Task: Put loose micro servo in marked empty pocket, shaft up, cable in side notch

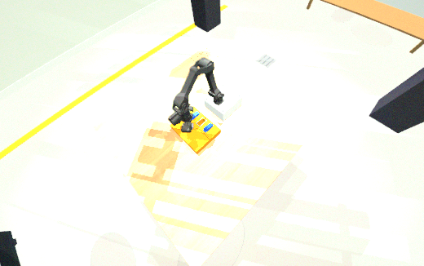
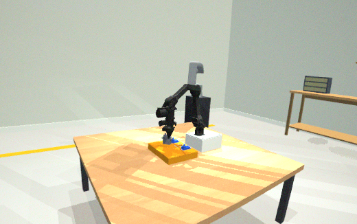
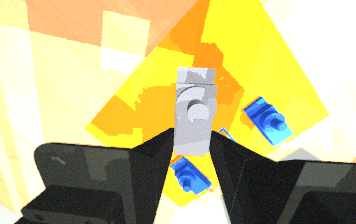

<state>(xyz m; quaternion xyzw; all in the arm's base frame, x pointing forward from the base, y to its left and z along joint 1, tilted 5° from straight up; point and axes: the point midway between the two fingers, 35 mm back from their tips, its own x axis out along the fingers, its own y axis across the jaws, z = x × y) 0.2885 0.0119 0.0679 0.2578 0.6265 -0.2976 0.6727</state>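
The deck lies 1 cm ahead of my gripper tip and 10 cm below it.
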